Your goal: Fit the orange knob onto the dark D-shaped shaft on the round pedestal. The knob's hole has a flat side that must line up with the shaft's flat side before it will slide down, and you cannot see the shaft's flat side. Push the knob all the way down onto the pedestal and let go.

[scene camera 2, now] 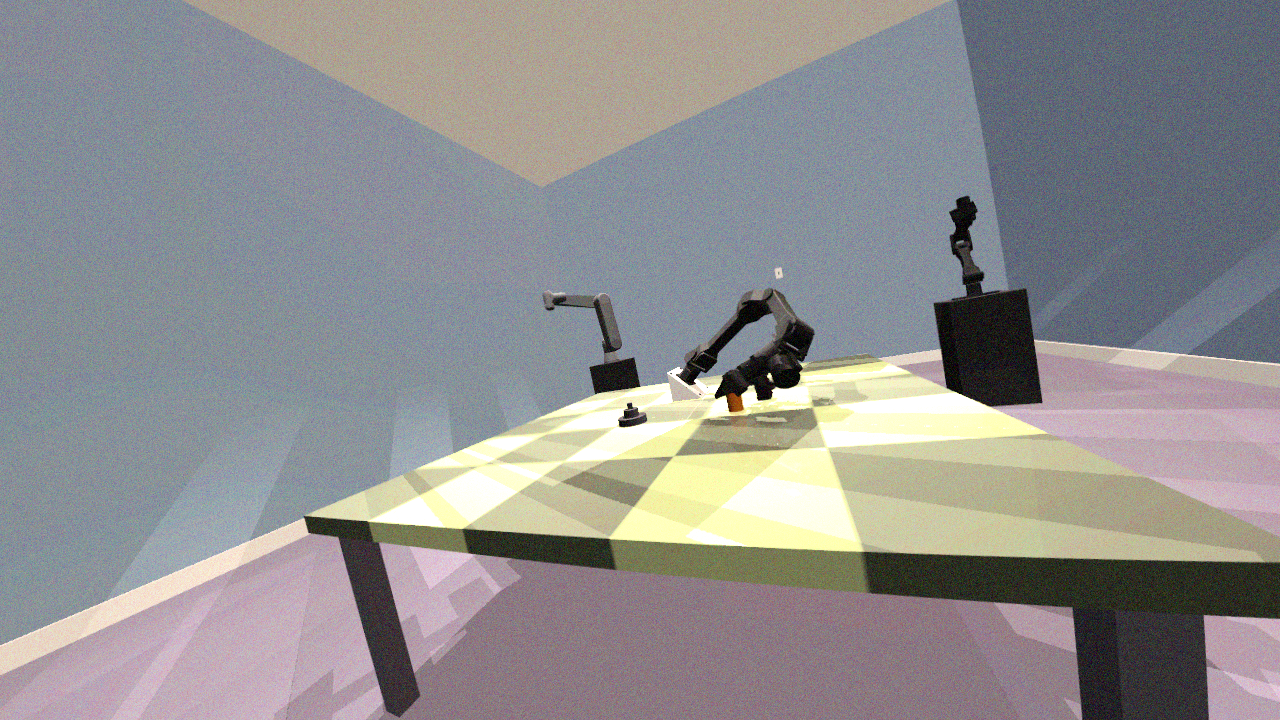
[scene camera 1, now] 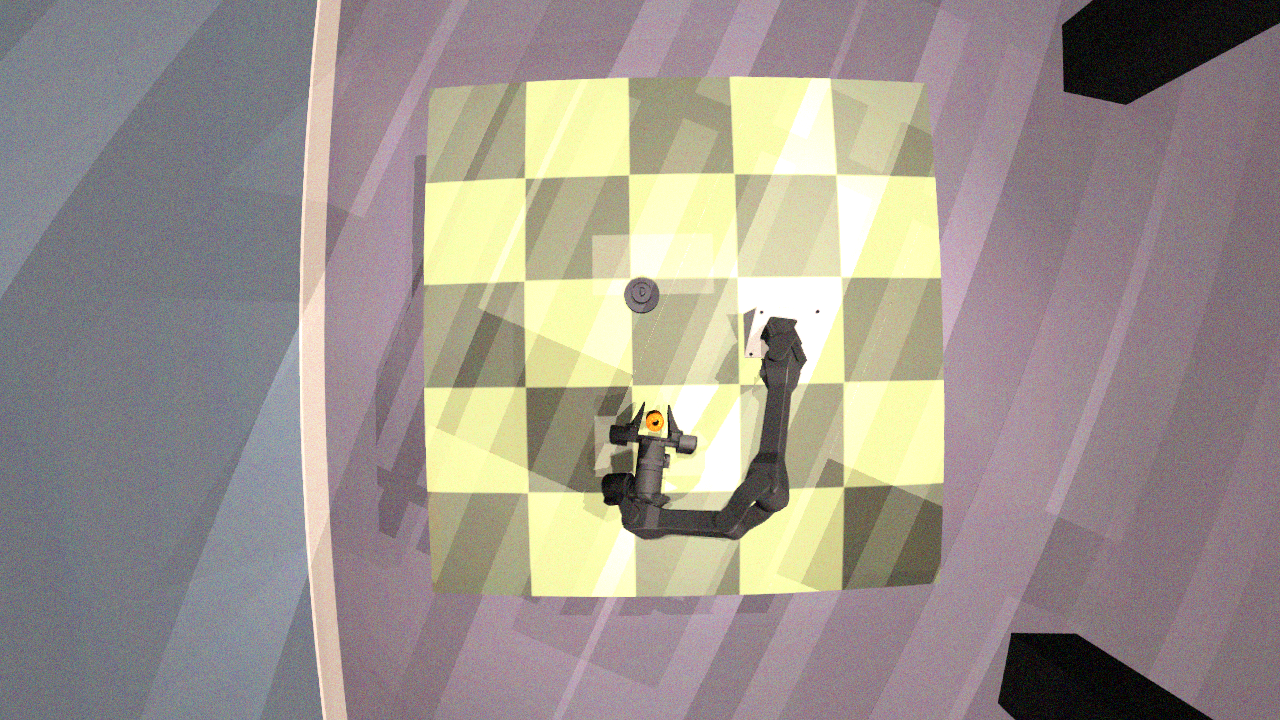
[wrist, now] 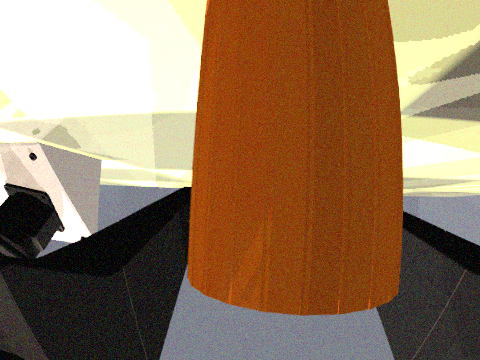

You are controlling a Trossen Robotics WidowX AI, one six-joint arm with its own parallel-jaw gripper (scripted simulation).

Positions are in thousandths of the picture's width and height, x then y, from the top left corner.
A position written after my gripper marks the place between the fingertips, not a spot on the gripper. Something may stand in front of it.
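You'd find my gripper in scene camera 1 (513,560), and scene camera 2 has it too. That is, my gripper is there in scene camera 2 (561,549), and it's also in the wrist view (572,565).
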